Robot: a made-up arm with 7 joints.
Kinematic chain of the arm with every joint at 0, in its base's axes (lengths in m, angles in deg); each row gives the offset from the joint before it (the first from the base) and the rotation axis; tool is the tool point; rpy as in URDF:
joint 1: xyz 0.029 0.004 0.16 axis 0 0.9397 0.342
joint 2: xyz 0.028 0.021 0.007 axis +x
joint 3: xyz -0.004 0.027 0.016 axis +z
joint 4: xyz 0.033 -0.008 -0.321 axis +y
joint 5: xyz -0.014 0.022 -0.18 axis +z
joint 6: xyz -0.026 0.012 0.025 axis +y
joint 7: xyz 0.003 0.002 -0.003 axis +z
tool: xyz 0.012 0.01 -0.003 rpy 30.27 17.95 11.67
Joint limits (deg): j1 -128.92..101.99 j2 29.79..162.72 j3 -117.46..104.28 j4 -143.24..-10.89 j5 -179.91..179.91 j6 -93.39..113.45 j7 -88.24..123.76
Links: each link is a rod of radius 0.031 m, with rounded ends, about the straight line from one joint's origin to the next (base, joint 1, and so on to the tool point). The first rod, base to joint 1, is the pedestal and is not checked.
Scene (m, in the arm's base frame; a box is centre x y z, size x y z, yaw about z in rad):
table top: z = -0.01
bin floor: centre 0.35 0.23 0 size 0.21 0.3 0.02 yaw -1.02
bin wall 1: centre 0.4 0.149 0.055 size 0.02 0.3 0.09 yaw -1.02
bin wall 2: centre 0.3 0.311 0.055 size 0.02 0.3 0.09 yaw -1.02
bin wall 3: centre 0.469 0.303 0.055 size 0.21 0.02 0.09 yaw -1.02
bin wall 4: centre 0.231 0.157 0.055 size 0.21 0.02 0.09 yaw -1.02
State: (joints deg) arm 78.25 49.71 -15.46 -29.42 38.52 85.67 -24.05
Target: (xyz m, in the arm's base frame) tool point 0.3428 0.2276 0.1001
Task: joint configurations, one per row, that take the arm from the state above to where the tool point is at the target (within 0.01 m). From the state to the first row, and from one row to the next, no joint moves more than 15 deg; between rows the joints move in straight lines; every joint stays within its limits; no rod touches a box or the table.
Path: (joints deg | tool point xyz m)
1: 74.39 63.63 -8.13 -43.15 37.45 84.06 -24.35 | -0.2444 0.4163 0.0738
2: 70.54 77.55 -0.80 -56.87 36.39 82.45 -24.65 | -0.1072 0.4726 0.0806
3: 66.68 91.46 6.53 -70.60 35.32 80.84 -24.95 | 0.0412 0.4797 0.1041
4: 62.83 105.38 13.86 -84.32 34.25 79.23 -25.24 | 0.1785 0.4346 0.1395
5: 58.97 119.30 21.19 -98.05 33.18 77.62 -25.54 | 0.2838 0.3447 0.1781
6: 55.11 133.22 28.52 -111.78 32.12 76.01 -25.84 | 0.3428 0.2276 0.2104
7: 64.58 138.93 25.86 -110.97 32.41 76.33 -25.98 | 0.3478 0.2274 0.1565
8: 74.05 144.64 23.19 -110.17 32.71 76.65 -26.11 | 0.3428 0.2276 0.1001

